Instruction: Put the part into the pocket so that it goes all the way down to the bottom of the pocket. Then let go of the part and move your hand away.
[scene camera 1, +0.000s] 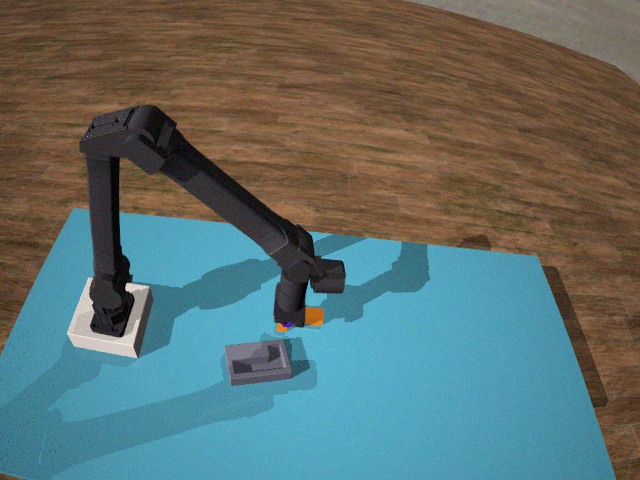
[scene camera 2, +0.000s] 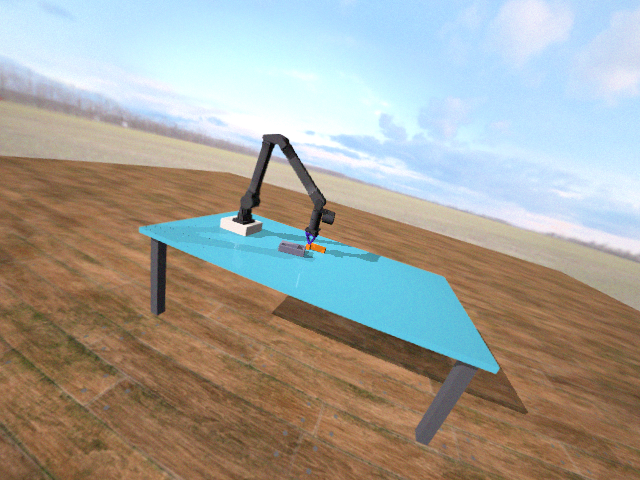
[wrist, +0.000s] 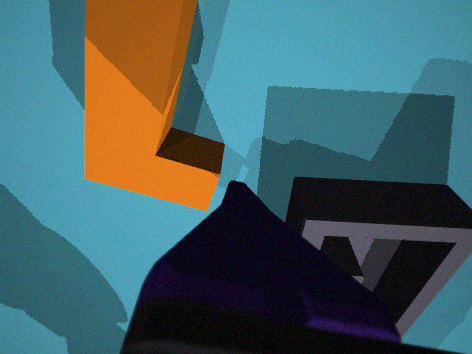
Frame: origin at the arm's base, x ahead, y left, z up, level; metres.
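Seen in the pictures: gripper, between the fingertips: (scene camera 1: 286, 326) (scene camera 2: 309, 244) (wrist: 233, 192); arm's base, origin of its link: (scene camera 1: 113, 314) (scene camera 2: 243, 221).
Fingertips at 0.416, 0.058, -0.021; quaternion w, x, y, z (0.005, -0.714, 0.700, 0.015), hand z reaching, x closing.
Pixels of each thing's top centre, then the offset from my fingertips to it, as dx, dy, dz. Level surfaces: height alone.
- orange L-shaped part, centre of its top: (wrist: 167, 88) (scene camera 1: 300, 316) (scene camera 2: 316, 245) +0.034, +0.038, -0.006
- blue table, height of its surface: dz -0.036
- grey block with the pocket, centre of its top: (wrist: 355, 304) (scene camera 1: 257, 358) (scene camera 2: 293, 245) -0.057, -0.099, +0.000
The orange L-shaped part (scene camera 1: 314, 316) (scene camera 2: 316, 248) (wrist: 121, 133) lies flat on the blue table (scene camera 1: 413, 387) (scene camera 2: 361, 289). My gripper (scene camera 1: 287, 324) (scene camera 2: 309, 241) (wrist: 233, 192) is low over the table with its purple fingers shut together on nothing. Its tip stands just beside the short leg of the part, and the part is not between the fingers. The grey block with the pocket (scene camera 1: 256, 378) (scene camera 2: 291, 250) (wrist: 381, 230) stands close by toward the front of the table, its pocket open upward and empty.
The arm's white base (scene camera 1: 103, 345) (scene camera 2: 240, 226) stands at the left of the table. The table's edges are far from the work spot. Wooden floor lies all around.
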